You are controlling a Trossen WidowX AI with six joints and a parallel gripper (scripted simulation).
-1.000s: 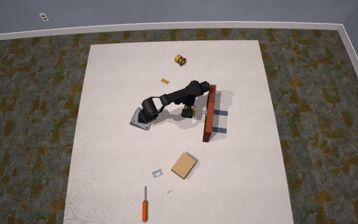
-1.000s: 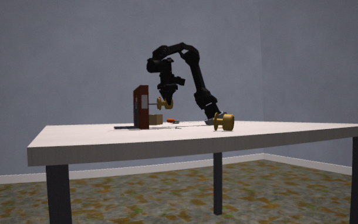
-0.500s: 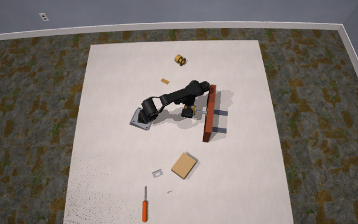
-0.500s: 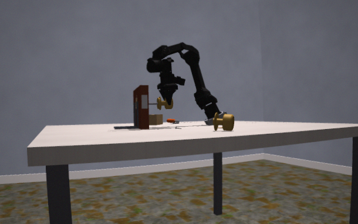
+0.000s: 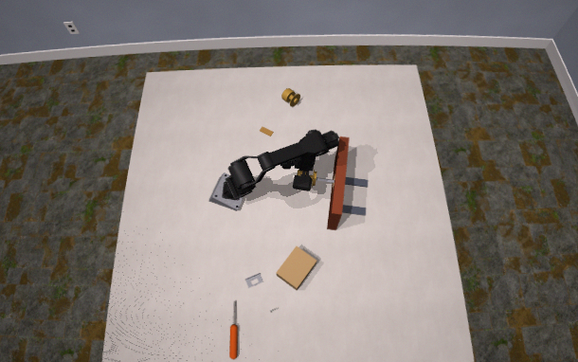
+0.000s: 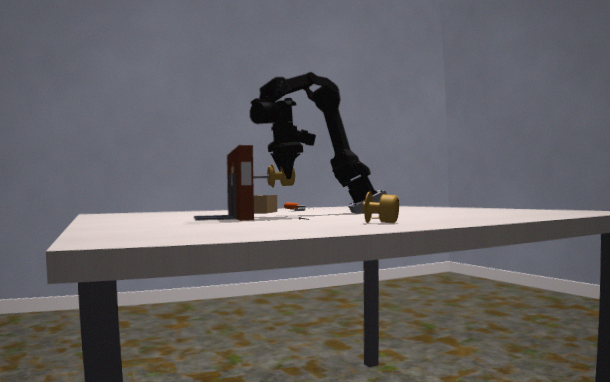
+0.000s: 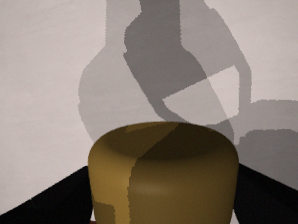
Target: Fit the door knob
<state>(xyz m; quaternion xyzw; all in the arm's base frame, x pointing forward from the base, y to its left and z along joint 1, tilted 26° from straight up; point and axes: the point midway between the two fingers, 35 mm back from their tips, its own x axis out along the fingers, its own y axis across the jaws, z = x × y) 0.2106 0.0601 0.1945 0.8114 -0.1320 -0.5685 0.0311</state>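
Now: hand 130 mm short of the grey latch socket, 30 mm above it and 20 mm to the left of it. Round my hand: red-brown wooden door slab (130 mm ahead, 40 mm below, 20 mm to the right); grey latch plate (150 mm ahead, 130 mm to the left, 30 mm below); tan plate (260 mm to the left, 150 mm behind, 140 mm below).
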